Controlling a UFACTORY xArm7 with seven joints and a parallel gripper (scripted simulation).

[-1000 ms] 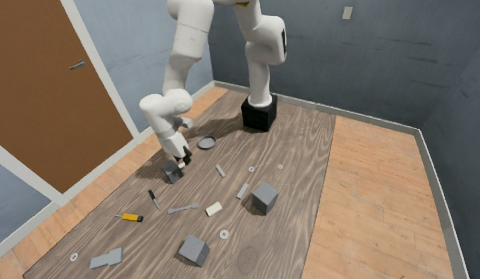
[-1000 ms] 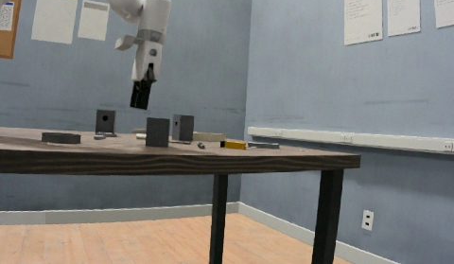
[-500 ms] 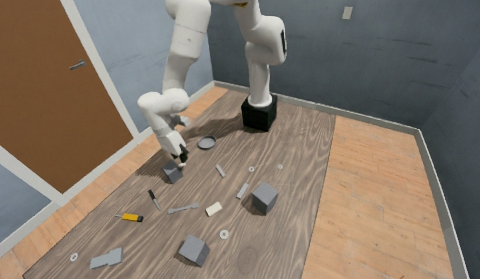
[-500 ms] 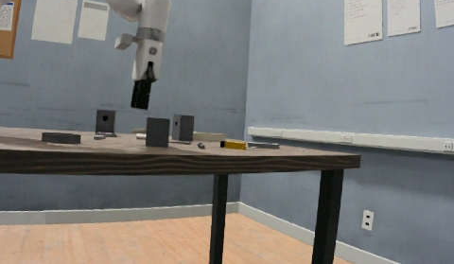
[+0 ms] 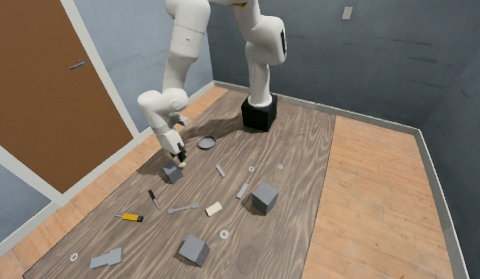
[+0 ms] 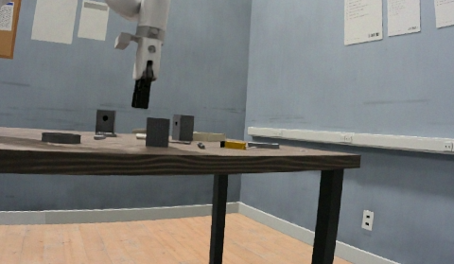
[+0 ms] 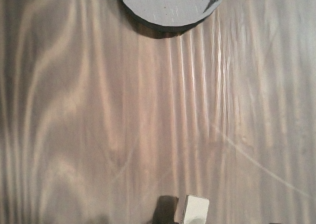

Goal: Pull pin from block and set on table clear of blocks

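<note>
Now: the cream pin 10 mm ahead of my hand, 10 mm to the right of it and 70 mm below it. Also, from my hand: grey block (40 mm ahead, 20 mm to the right, 70 mm below); then wrench (150 mm ahead, 100 mm to the left, 110 mm below); then short bar (60 mm behind, 160 mm to the left, 110 mm below).
</note>
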